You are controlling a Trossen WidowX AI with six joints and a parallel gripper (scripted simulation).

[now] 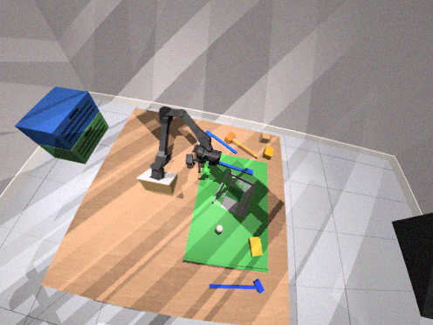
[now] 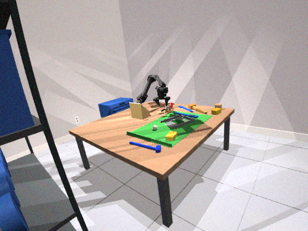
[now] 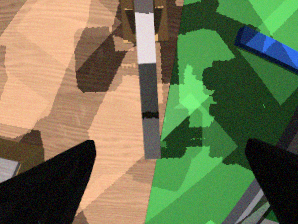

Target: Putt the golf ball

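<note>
Now: the red putter 60 mm behind my gripper tip, 110 mm to the left of it and 50 mm below it. Round my gripper tip: green mat 270 mm ahead, 150 mm to the right, 110 mm below; yellow block 460 mm ahead, 360 mm to the right, 90 mm below; white golf ball 230 mm ahead, 330 mm to the right, 90 mm below.
</note>
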